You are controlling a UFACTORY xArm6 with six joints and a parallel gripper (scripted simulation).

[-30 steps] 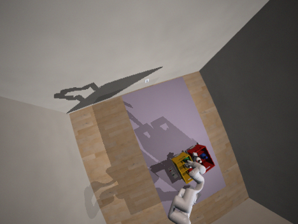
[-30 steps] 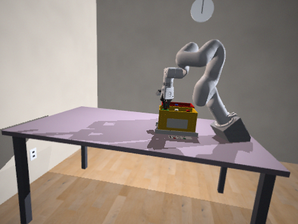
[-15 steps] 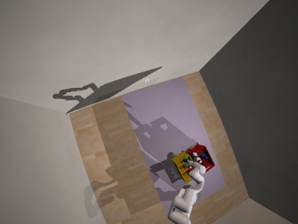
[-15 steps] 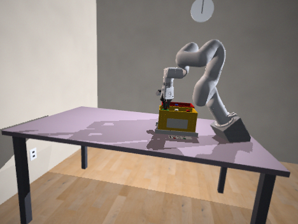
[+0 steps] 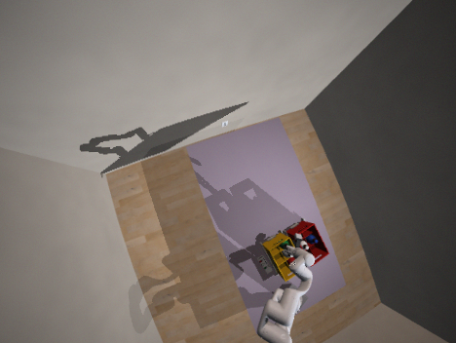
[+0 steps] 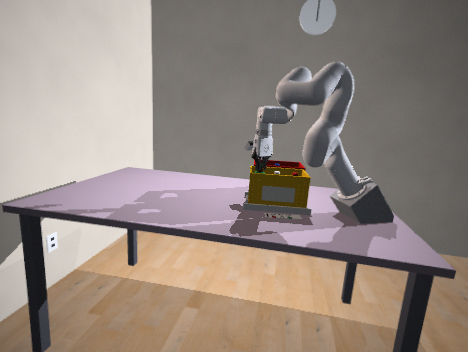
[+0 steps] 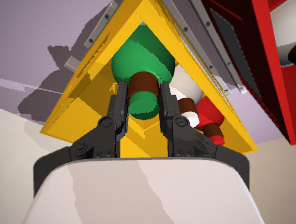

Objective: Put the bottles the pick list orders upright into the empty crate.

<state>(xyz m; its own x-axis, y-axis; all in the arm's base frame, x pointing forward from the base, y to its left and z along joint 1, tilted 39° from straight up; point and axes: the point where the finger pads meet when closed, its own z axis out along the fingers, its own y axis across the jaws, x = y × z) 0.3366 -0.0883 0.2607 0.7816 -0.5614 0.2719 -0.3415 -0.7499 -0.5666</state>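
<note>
The green-label bottle is 70 mm below my hand. Round my hand: red crate 210 mm to the right, 100 mm below, 30 mm behind; then white bottle 100 mm below, 80 mm behind, 30 mm to the right; then yellow crate 100 mm below, 90 mm behind, 10 mm to the left.
</note>
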